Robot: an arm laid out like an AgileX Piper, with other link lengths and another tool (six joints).
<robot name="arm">
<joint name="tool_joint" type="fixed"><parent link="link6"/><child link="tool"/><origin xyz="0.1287 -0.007 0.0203" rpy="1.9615 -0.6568 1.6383"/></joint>
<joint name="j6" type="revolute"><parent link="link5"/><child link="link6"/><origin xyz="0.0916 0 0.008"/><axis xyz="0.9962 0 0.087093"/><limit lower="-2.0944" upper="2.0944"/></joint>
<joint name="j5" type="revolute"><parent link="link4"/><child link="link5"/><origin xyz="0 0 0"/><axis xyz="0 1 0"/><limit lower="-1.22" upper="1.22"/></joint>
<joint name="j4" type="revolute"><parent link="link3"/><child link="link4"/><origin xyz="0.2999 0 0.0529"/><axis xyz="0.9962 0 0.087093"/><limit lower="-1.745" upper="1.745"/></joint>
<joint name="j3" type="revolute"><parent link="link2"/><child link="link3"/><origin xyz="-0.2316 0 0.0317"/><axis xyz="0 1 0"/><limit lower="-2.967" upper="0"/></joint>
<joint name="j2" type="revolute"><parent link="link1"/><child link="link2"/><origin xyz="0 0 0"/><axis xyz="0 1 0"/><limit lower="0" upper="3.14"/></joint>
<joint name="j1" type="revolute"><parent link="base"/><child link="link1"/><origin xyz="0 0 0.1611"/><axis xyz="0 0 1"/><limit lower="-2.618" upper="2.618"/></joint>
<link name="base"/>
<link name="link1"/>
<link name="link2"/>
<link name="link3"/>
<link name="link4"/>
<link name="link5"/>
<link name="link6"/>
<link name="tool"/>
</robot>
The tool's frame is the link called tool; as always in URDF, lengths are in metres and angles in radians.
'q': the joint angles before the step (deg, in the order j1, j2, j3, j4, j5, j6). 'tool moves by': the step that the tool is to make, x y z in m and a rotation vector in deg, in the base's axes. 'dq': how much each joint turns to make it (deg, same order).
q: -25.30 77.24 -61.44 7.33 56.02 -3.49
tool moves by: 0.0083 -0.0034 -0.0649 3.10 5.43 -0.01
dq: -0.22 10.35 0.34 1.08 -4.36 -1.17
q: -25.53 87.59 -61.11 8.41 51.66 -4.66
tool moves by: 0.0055 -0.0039 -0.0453 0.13 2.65 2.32
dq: -0.03 7.47 0.00 0.14 -4.71 -3.18
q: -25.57 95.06 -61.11 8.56 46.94 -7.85
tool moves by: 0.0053 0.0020 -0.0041 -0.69 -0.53 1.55
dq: 0.65 0.85 -0.01 0.00 -1.51 -1.14
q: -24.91 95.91 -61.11 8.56 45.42 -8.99
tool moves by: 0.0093 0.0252 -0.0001 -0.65 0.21 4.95
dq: 4.07 -0.01 0.01 -0.61 0.01 -0.60
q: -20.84 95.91 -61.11 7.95 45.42 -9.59
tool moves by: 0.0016 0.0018 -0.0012 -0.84 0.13 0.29
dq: 0.86 0.20 0.01 -1.29 -0.49 1.20
